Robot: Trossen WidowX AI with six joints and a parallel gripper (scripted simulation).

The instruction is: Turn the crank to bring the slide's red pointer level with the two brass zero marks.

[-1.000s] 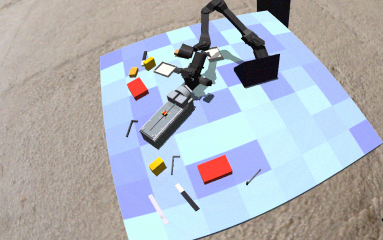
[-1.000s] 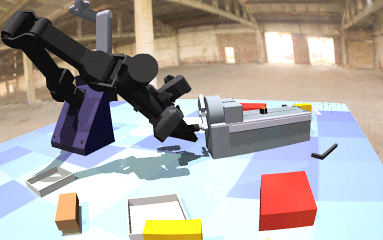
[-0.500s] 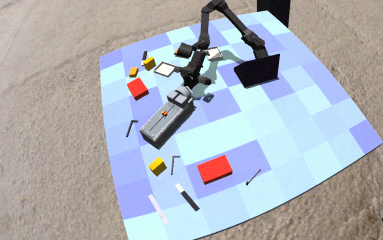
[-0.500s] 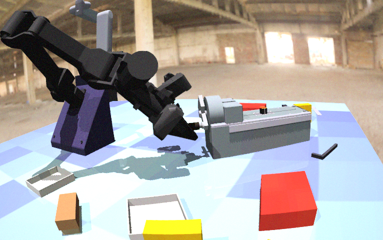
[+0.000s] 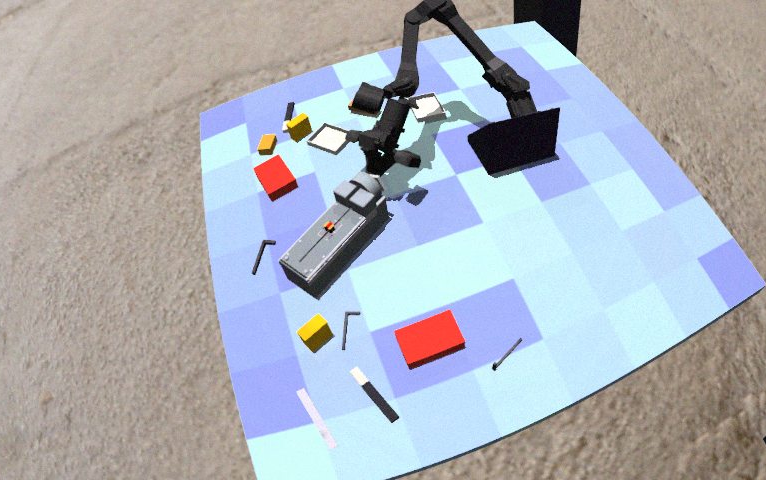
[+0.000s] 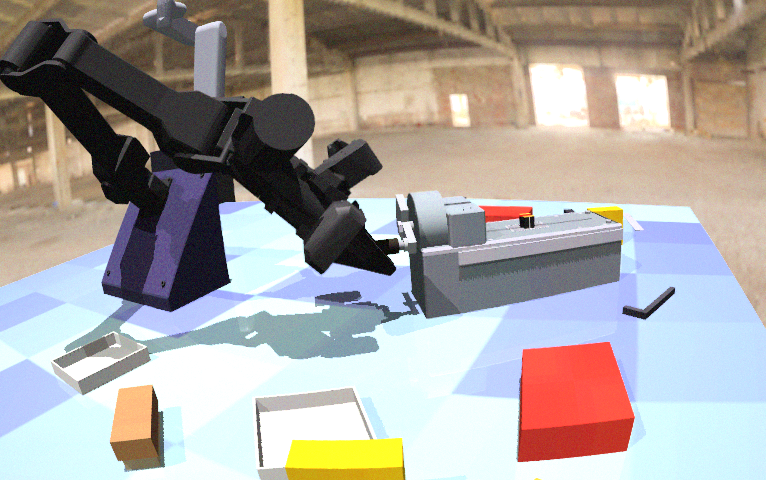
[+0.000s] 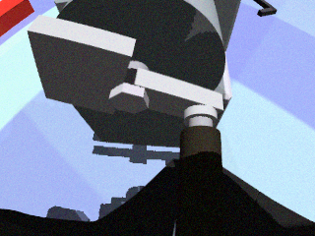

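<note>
The red pointer lies 130 mm ahead of my gripper tip, 110 mm to the left of it and 30 mm above it. Also, from my gripper tip: dark crank handle: 10 mm behind, 10 mm to the right, 20 mm above; tan block: 90 mm behind, 320 mm to the right, 40 mm below.
</note>
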